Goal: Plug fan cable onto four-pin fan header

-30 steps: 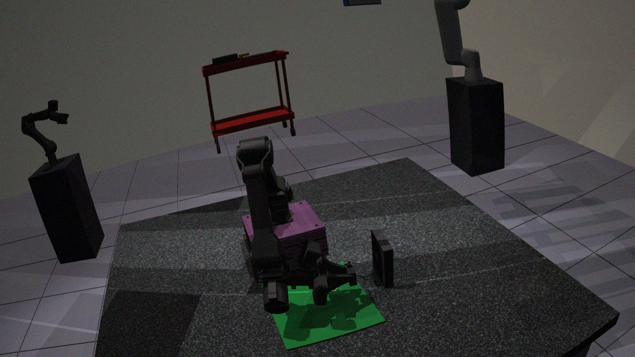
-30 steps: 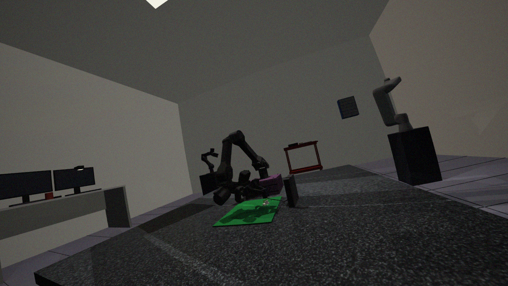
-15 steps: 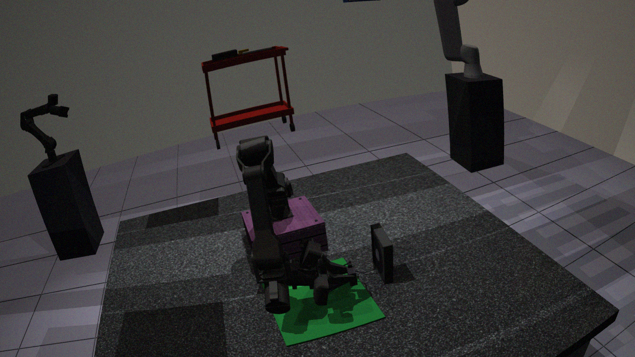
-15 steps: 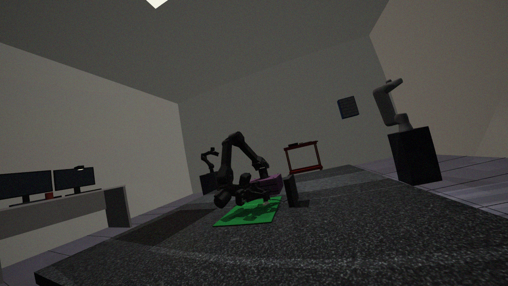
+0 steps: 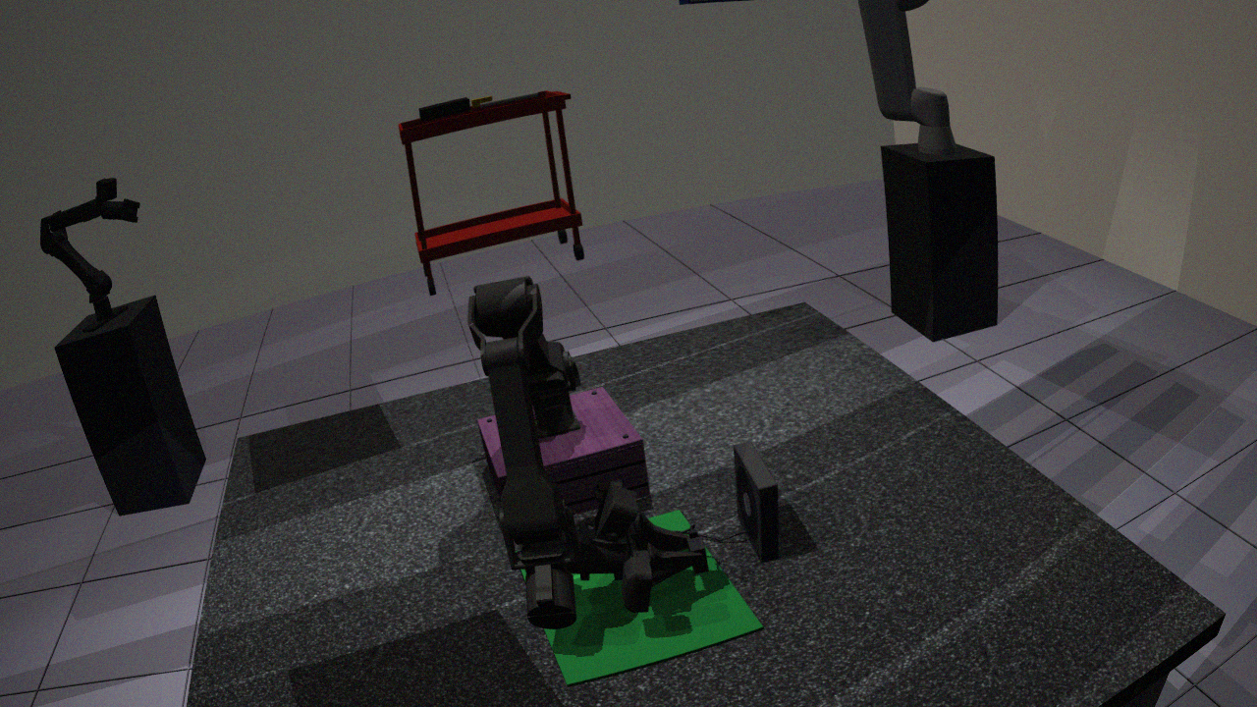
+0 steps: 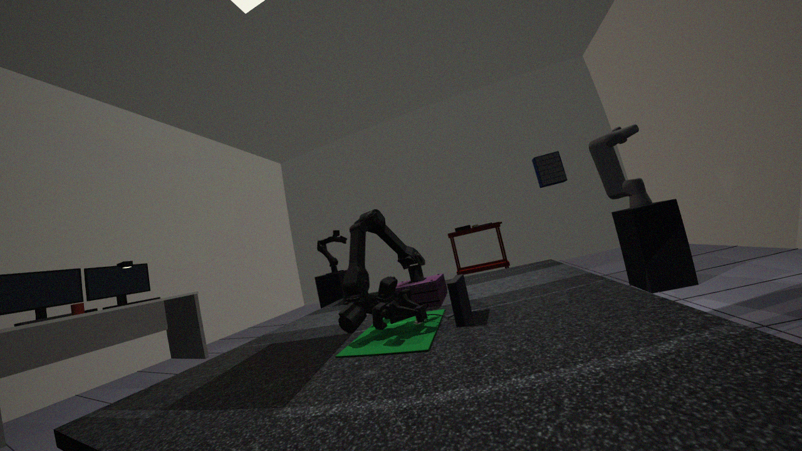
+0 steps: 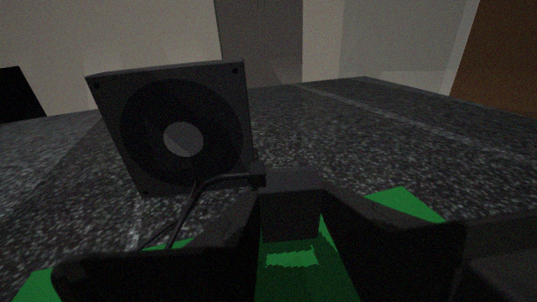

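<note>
My gripper tip is now 70 mm past the white four-pin header, 40 mm to the left of it and 60 mm above it. Also, from my gripper tip: black fan 70 mm behind, 90 mm to the left; then green board 20 mm behind, 90 mm to the right, 70 mm below; then dark fan plug 10 mm below.
</note>
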